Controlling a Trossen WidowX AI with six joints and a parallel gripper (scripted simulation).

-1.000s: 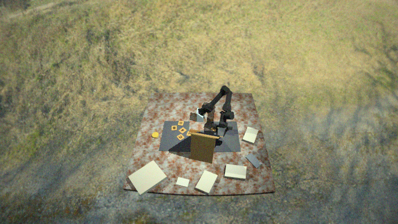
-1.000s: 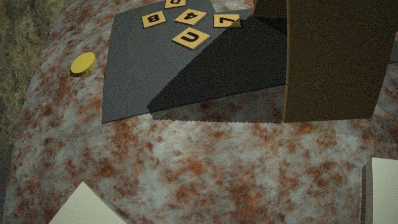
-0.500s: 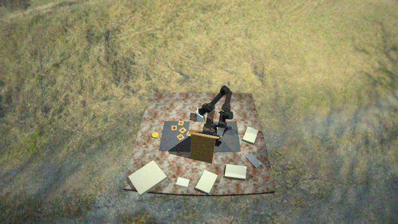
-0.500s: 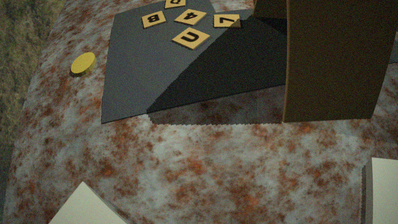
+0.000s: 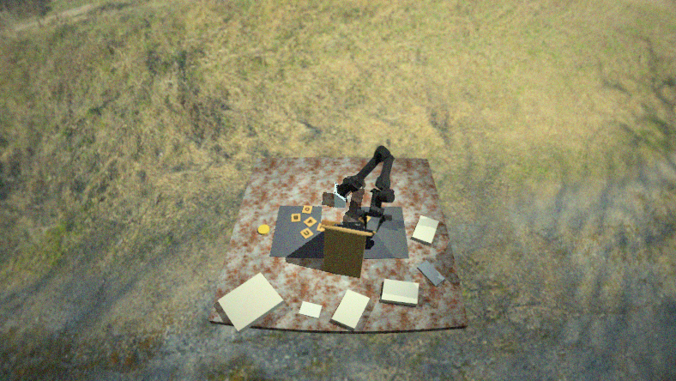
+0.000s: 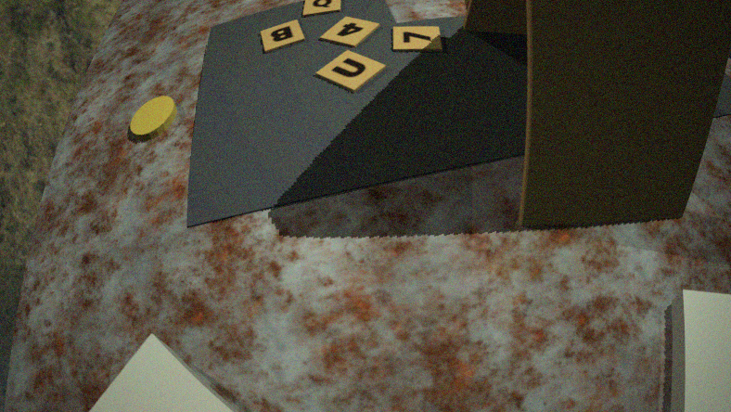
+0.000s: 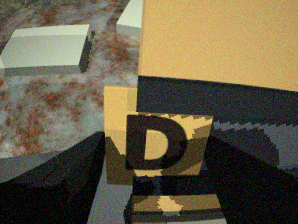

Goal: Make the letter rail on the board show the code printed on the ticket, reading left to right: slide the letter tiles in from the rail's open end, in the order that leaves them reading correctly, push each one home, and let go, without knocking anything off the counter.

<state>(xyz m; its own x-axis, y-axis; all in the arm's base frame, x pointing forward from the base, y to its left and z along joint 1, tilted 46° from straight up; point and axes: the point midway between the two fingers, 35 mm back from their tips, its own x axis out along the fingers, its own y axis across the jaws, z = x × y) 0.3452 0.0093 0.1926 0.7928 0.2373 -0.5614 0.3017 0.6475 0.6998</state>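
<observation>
Now: the white ticket 80 mm behind my gripper tip, 40 mm to the right of it and 90 mm below it. Also, from my gripper tip: grey mat 180 mm behind, 150 mm to the right, 160 mm below; grey block 190 mm ahead, 320 mm to the left, 160 mm below; tan letter tile right at my gripper tip.
</observation>
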